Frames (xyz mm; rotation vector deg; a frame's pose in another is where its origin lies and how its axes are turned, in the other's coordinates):
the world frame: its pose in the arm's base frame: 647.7 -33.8 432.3 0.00 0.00 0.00
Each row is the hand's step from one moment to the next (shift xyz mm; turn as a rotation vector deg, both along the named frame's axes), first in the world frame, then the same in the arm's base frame.
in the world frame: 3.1 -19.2 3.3 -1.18 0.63 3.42
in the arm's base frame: 3.1 -19.2 3.3 -1.18 0.63 3.42
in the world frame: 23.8 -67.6 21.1 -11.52 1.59 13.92
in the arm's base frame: 23.8 -67.6 21.1 -11.52 1.59 13.92
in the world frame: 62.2 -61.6 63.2 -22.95 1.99 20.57
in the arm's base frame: 62.2 -61.6 63.2 -22.95 1.99 20.57
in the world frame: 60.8 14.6 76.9 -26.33 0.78 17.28
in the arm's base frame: 60.8 14.6 76.9 -26.33 0.78 17.28
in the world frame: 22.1 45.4 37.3 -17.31 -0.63 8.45
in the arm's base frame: 22.1 45.4 37.3 -17.31 -0.63 8.45
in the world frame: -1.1 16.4 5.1 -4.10 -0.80 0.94
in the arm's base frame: -1.1 16.4 5.1 -4.10 -0.80 0.94
